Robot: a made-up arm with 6 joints.
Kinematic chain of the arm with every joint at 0, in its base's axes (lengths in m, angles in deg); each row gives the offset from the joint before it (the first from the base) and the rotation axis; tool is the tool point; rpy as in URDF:
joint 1: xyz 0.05 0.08 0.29 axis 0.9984 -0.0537 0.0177
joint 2: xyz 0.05 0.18 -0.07 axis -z
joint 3: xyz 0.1 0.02 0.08 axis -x
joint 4: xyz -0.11 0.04 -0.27 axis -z
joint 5: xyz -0.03 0.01 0 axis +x
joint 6: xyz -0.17 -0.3 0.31 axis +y
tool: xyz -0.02 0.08 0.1 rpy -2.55 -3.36 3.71
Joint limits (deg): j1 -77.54..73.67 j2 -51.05..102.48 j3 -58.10..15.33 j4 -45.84..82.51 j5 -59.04..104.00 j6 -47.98..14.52
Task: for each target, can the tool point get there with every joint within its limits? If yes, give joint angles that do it. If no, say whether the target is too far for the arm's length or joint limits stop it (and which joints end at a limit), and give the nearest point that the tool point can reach.
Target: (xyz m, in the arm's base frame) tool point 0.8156 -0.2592 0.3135
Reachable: no: joint limits stop it (at a limit: joint 1, joint 2, joint 3, joint 4) | nearest point 0.5548 -0.2187 0.2484 | short by 0.272 m
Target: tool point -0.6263 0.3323 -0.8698
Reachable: no: too far | nearest point -0.3377 0.2439 -0.4774 | short by 0.495 m
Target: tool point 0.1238 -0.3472 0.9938
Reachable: no: joint limits stop it (at a limit: joint 1, joint 5) | nearest point 0.1111 -0.1537 0.7869 | short by 0.284 m
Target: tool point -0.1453 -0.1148 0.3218
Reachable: yes | joints -32.72 17.20 2.87 -21.01 39.19 -37.13
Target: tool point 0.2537 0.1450 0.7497
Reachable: yes | joints 47.72 87.26 -19.91 69.29 -15.20 -16.21
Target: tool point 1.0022 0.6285 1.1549
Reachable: no: too far | nearest point 0.6372 0.4500 0.8683 | short by 0.497 m
